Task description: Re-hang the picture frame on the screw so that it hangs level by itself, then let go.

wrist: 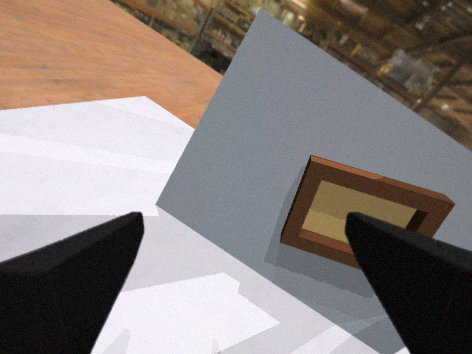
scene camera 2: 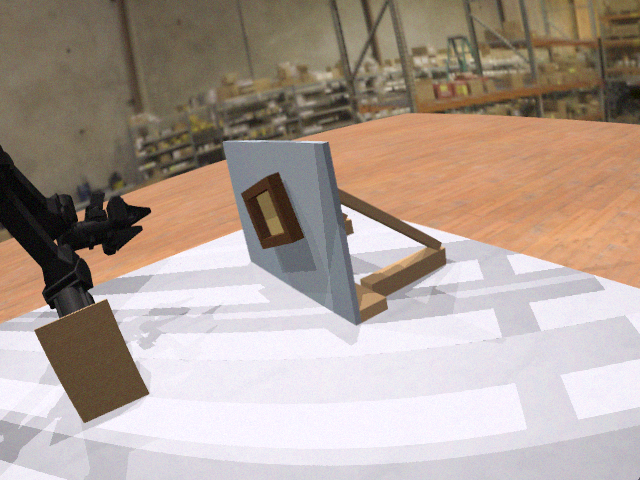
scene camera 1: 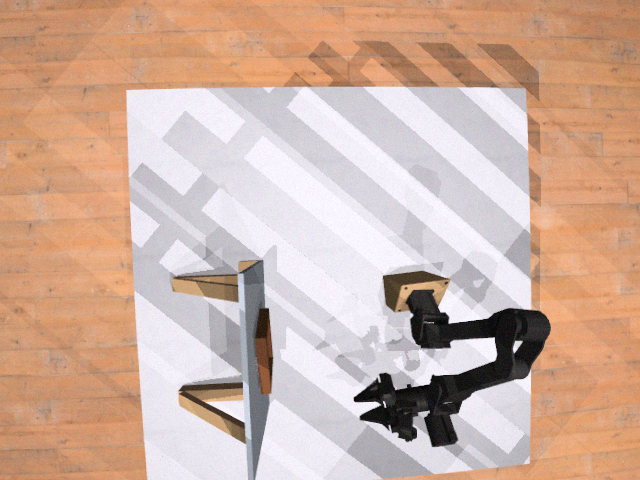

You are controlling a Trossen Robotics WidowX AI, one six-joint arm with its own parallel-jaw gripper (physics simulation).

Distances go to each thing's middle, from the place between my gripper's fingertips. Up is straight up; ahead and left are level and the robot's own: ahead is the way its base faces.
Labels:
Right now my hand is 24 cm short of the brown picture frame (scene camera 2: pixel 272 215), 14 cm to the left of it and 4 cm above it. The rest, counted from my hand: wooden stand (scene camera 2: pixel 371 294) 40 cm ahead, 12 cm to the right, 10 cm below; grey wall panel (scene camera 2: pixel 319 266) 26 cm ahead, 12 cm to the right, 6 cm below.

